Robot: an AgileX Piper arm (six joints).
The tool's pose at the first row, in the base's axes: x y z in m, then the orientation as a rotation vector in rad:
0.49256 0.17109 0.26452 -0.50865 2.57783 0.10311
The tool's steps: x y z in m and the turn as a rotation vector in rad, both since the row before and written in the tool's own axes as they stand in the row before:
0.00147 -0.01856 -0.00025 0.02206 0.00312 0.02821
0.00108 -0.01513 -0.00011 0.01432 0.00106 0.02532
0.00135 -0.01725 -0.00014 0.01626 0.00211 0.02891
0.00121 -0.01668 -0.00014 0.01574 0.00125 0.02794
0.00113 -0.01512 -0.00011 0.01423 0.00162 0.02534
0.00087 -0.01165 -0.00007 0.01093 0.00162 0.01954
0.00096 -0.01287 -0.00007 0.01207 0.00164 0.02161
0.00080 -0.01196 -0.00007 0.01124 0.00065 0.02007
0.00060 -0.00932 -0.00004 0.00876 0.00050 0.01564
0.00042 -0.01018 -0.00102 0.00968 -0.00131 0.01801
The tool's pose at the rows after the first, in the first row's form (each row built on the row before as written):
0.49821 0.15335 0.26443 -0.46478 2.58679 0.08358
0.50244 0.13878 0.26442 -0.42703 2.59296 0.07351
0.50667 0.12200 0.26436 -0.38400 2.60031 0.06193
0.51030 0.10567 0.26435 -0.34222 2.60604 0.05083
0.51309 0.09077 0.26431 -0.30433 2.61121 0.04074
0.51491 0.07923 0.26427 -0.27512 2.61524 0.03296
0.51664 0.06644 0.26422 -0.24276 2.61922 0.02439
0.51803 0.05453 0.26422 -0.21260 2.62173 0.01648
0.51893 0.04523 0.26422 -0.18908 2.62347 0.01032
0.51946 0.03505 0.26519 -0.16204 2.62339 0.00393

